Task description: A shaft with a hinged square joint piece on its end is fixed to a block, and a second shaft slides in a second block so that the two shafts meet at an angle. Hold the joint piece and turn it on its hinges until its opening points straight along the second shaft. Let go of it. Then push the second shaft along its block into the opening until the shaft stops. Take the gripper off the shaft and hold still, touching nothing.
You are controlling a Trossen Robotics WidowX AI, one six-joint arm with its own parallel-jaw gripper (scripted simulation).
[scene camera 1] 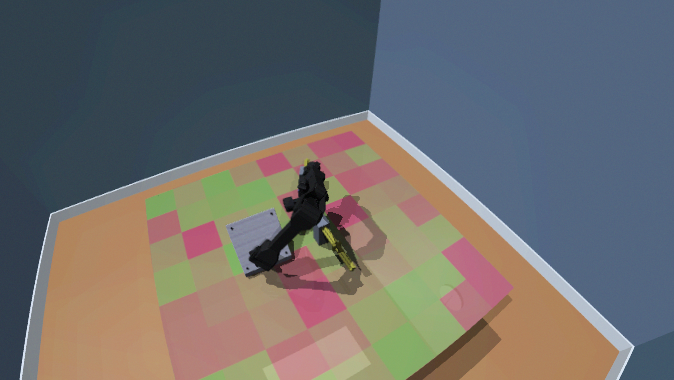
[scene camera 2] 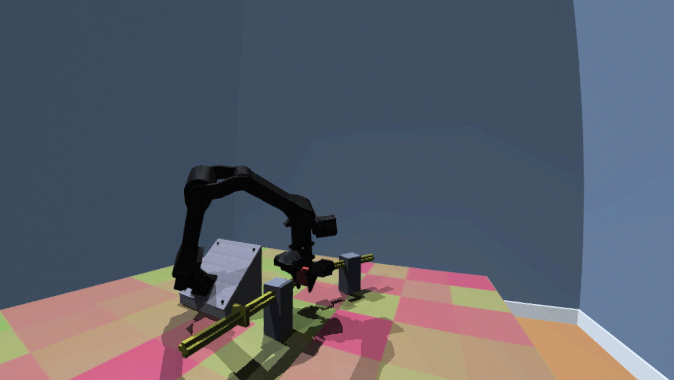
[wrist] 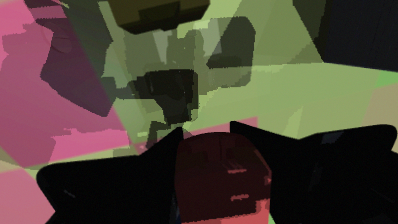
Labels:
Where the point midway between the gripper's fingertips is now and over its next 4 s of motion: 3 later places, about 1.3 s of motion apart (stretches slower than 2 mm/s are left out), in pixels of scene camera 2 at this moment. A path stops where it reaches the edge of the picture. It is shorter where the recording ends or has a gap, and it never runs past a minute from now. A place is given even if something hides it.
My gripper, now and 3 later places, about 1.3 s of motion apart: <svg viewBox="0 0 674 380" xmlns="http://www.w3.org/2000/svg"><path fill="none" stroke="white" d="M304 290L306 277L306 234L290 258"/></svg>

